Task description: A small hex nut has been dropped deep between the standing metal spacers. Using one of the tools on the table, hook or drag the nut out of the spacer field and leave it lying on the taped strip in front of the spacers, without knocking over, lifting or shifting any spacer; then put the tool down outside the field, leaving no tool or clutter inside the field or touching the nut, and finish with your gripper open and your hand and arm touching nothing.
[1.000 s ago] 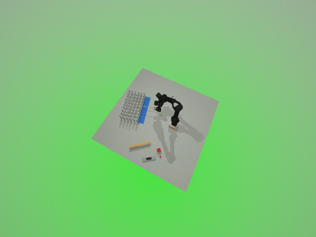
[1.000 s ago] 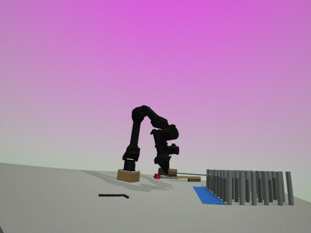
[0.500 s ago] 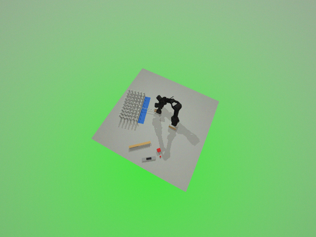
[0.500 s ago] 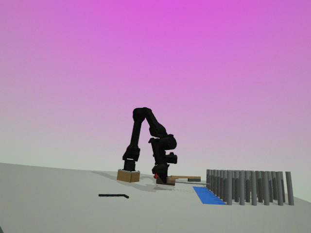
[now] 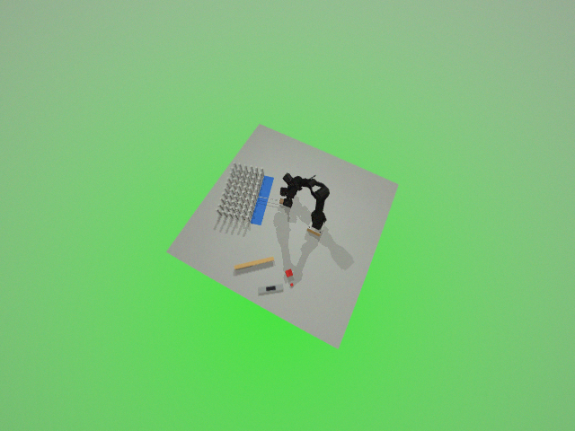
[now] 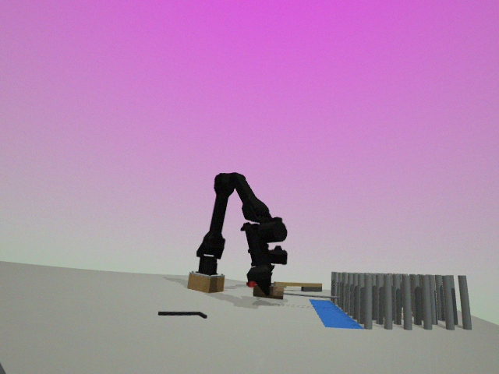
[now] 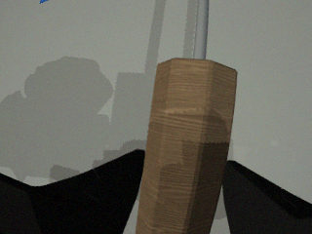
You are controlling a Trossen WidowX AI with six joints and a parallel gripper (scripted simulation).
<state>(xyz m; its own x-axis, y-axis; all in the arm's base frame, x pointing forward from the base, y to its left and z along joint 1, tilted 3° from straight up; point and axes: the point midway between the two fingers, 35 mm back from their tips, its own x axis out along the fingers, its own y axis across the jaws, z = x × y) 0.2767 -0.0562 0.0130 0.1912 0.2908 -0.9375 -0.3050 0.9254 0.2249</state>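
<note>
Now: the blue taped strip 17 cm ahead of my gripper tip, 5 cm to the left of it and 4 cm below it. Also, from my gripper tip: wooden-handled hook tool: 10 cm ahead, 3 cm to the left; then black bent bar: 4 cm behind, 29 cm to the right, 3 cm below; then hex nut: 32 cm ahead, 10 cm to the left, 3 cm below.
</note>
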